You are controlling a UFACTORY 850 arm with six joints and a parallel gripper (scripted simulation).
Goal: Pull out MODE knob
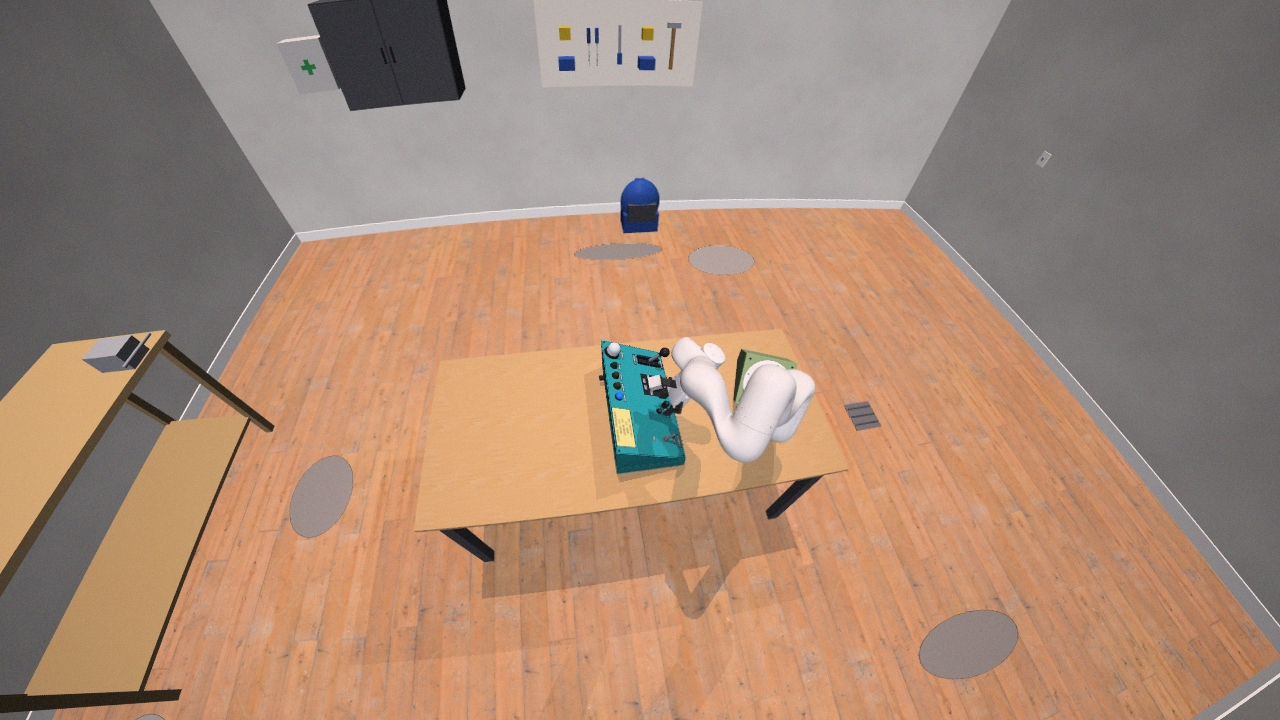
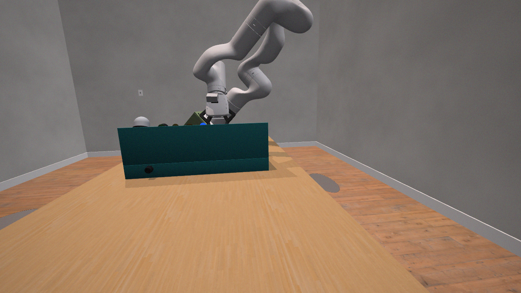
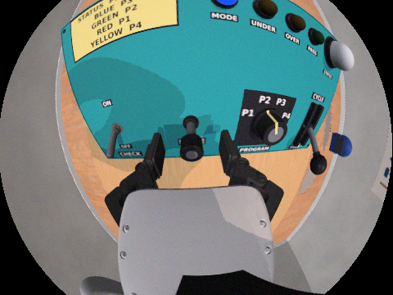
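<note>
Right now my hand is 10 mm short of the black mode knob and 10 mm above it. From my hand the other things lie so: program rotary selector (110 mm to the right, 30 mm below, 30 mm ahead); then teal console (60 mm to the right, 50 mm below, 50 mm ahead); then check toggle (120 mm to the left, 30 mm below, 10 mm ahead).
</note>
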